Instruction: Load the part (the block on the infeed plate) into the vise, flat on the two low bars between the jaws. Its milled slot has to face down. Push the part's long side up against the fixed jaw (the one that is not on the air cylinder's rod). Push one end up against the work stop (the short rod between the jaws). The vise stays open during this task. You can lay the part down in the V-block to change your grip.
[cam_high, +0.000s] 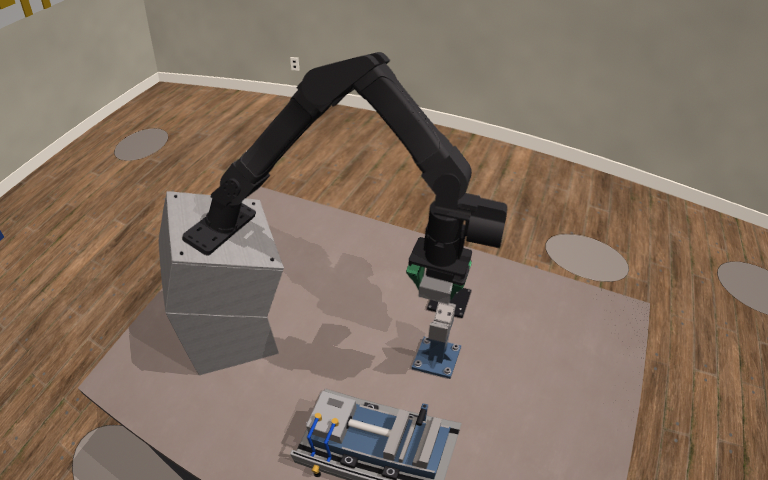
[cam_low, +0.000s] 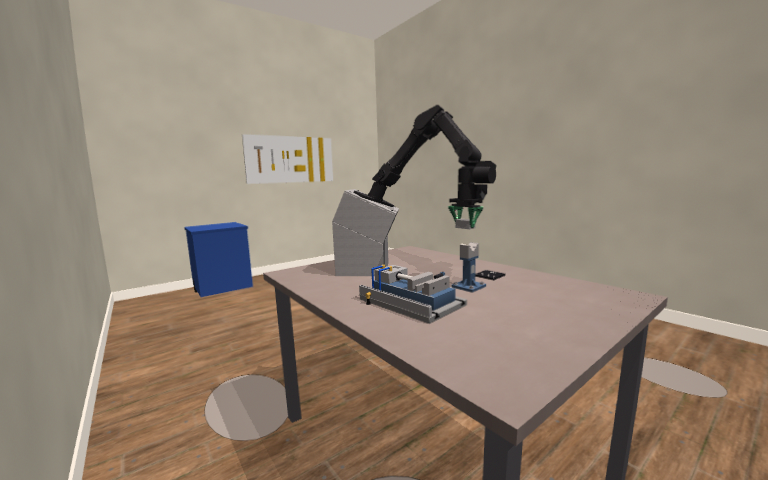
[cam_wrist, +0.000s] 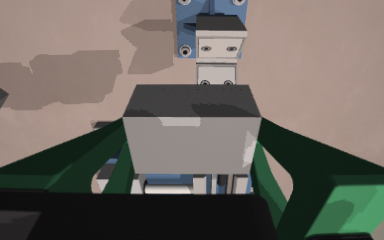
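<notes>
Now: the work stop rod 5 cm ahead of my hand, 20 cm to the right of it and 14 cm below it. From my hand the other things lie so: part: right at my hand; then black infeed plate: 1 cm behind, 18 cm to the left, 23 cm below; then piston rod: 3 cm behind, 25 cm to the right, 15 cm below.
</notes>
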